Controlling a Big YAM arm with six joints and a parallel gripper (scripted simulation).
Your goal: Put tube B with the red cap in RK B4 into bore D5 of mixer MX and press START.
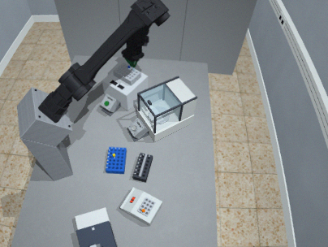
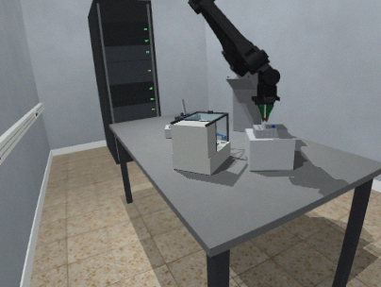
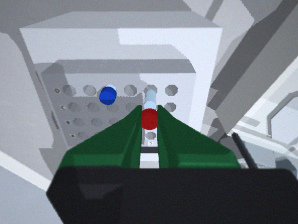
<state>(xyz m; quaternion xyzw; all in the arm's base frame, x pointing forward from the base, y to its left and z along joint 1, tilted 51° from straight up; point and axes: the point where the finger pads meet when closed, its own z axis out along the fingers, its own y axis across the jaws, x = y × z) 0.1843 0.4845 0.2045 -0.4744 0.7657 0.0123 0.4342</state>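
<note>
The blue-capped tube lies 50 mm below my hand, 30 mm behind it and 10 mm to the left of it. Also, from my hand: green start key (190 mm to the right, 140 mm below, 70 mm behind); grey bore block (60 mm below, 30 mm behind, 20 mm to the right); yellow-capped tube (440 mm to the right, 180 mm below, 110 mm ahead).
</note>
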